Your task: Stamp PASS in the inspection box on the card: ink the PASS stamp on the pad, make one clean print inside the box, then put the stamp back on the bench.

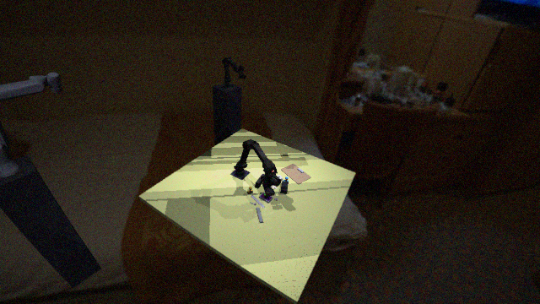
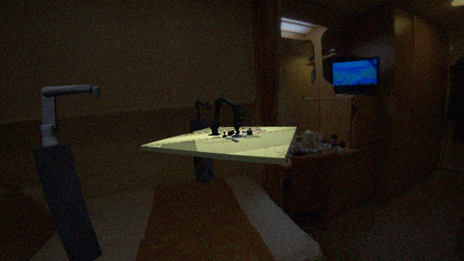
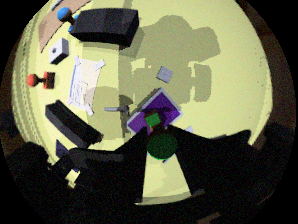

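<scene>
The purple ink pad is 4 cm below my gripper tip. From my gripper tip the other things lie so: white card: 14 cm to the left, 6 cm behind, 5 cm below; pen: 16 cm to the right, 7 cm ahead, 4 cm below; green-topped stamp: right at my gripper tip.
</scene>
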